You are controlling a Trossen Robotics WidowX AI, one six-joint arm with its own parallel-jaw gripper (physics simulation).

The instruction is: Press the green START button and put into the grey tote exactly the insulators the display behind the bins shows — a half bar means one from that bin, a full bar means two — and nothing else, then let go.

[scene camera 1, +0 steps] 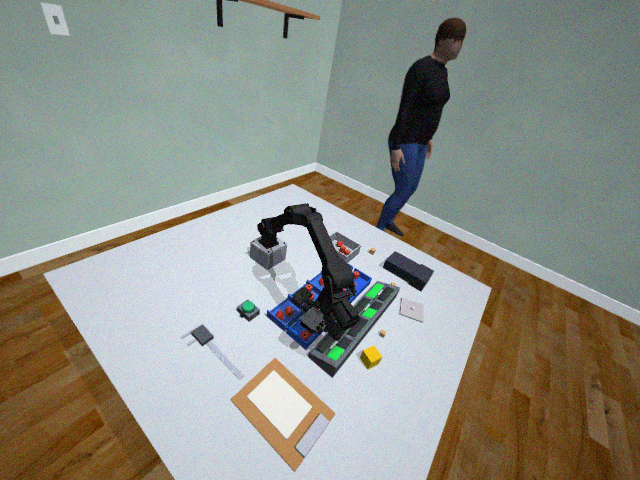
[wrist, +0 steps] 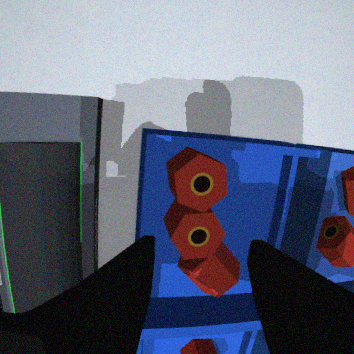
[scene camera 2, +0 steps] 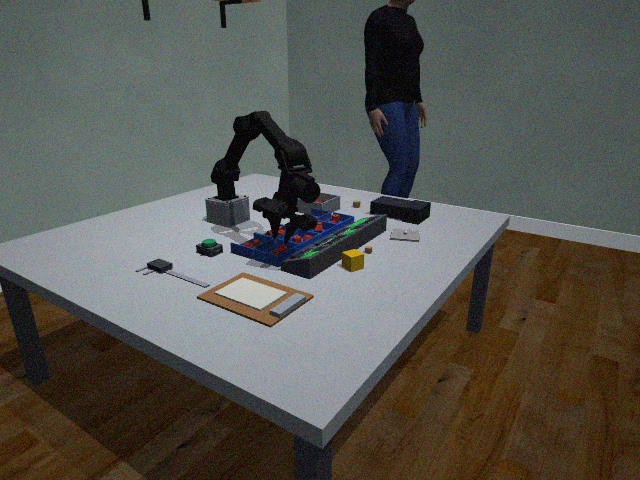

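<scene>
My gripper [scene camera 2: 281,240] [wrist: 201,248] is partly open and empty over the near end bin of the blue bins [scene camera 2: 256,253] [wrist: 255,170]. In the wrist view, a red hexagonal insulator [wrist: 210,172], a second insulator [wrist: 210,224] and a third, tilted insulator [wrist: 218,276] lie close together between and ahead of the fingers. The grey tote [scene camera 1: 354,254] [scene camera 2: 331,203] holds several red insulators [scene camera 1: 342,248]. The green START button [scene camera 1: 248,306] [scene camera 2: 208,242] stands left of the bins. The display [scene camera 1: 355,342] [scene camera 2: 341,243] [wrist: 45,117] shows green bars; the arm hides part of it in scene camera 1.
A yellow cube [scene camera 1: 371,357] [scene camera 2: 353,260] stands beside the display. A clipboard [scene camera 1: 246,395] [scene camera 2: 232,303] and a caliper [scene camera 1: 202,334] [scene camera 2: 159,265] lie in front. A black block [scene camera 1: 408,270] [scene camera 2: 400,208] stands behind the display. A person [scene camera 1: 421,103] [scene camera 2: 395,62] stands beyond the table.
</scene>
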